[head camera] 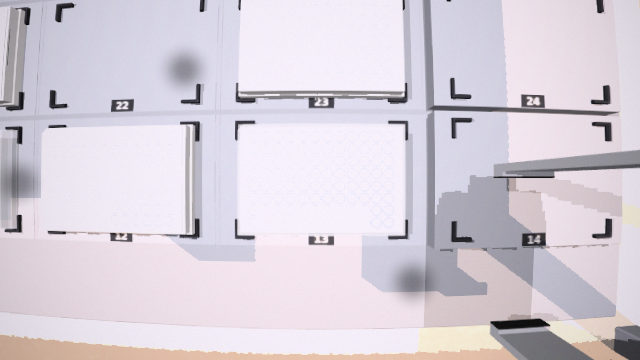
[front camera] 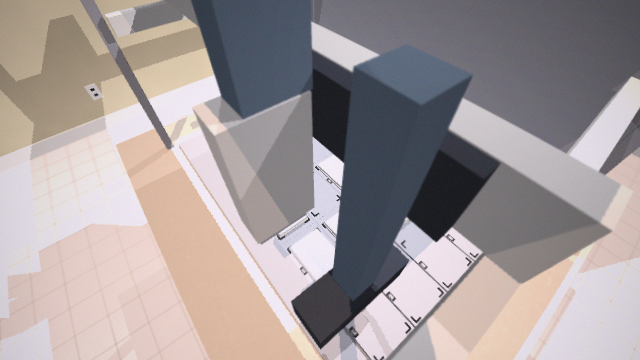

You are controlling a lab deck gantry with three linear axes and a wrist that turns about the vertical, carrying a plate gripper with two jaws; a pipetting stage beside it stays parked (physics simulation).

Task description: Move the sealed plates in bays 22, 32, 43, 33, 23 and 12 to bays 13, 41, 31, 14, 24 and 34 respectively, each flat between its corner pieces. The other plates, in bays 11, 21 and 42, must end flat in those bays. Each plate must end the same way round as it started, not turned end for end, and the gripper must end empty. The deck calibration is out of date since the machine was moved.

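Places are measured from the robot's base along level axes (x ahead, y left, z up), in metres.
Pixels of known places: gripper, fingertip midpoint: (head camera: 518,250).
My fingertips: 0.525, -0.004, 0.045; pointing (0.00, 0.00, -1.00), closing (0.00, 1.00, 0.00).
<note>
For each thing: its top centre in the pictures, then the offset to it from my fingertips, as dx, dy, dz. "spot": a spot on its surface instead.
- Bay 14, surface spot: (head camera: 475,150) spot: -0.014, +0.069, -0.031
- bay 24, surface spot: (head camera: 470,45) spot: -0.016, +0.149, -0.031
- clear-looking plate, middle of its top: (head camera: 321,179) (front camera: 319,256) -0.130, +0.046, -0.031
- Bay 22, surface spot: (head camera: 120,55) spot: -0.298, +0.150, -0.045
- bay 21, surface spot: (head camera: 15,57) spot: -0.395, +0.152, -0.039
- bay 11, surface spot: (head camera: 7,185) spot: -0.396, +0.041, -0.037
My gripper (head camera: 522,249) is open and empty, its jaws raised over the area around bay 14 and the deck's front edge. In the front view its dark body hides the jaws. Bay 14 (head camera: 475,150) and bay 24 (head camera: 470,45) hold no plate. A clear-looking plate (head camera: 320,177) (front camera: 315,250) lies flat between the corner pieces of bay 13. A white plate (head camera: 115,180) is in bay 12, and another white plate (head camera: 322,47) is in bay 23. Bay 22 (head camera: 120,55) holds no plate. Part of the plate in bay 21 (head camera: 15,57) and of the plate in bay 11 (head camera: 7,185) shows.
The pale pipetting stage (front camera: 265,170) hangs left of the gripper column (front camera: 390,175) in the front view and hides part of the deck. The grey gantry beam (front camera: 540,170) crosses behind. Bays 24, 34 and 44 show bare parts at the right. Dark blurred spots lie over the head view.
</note>
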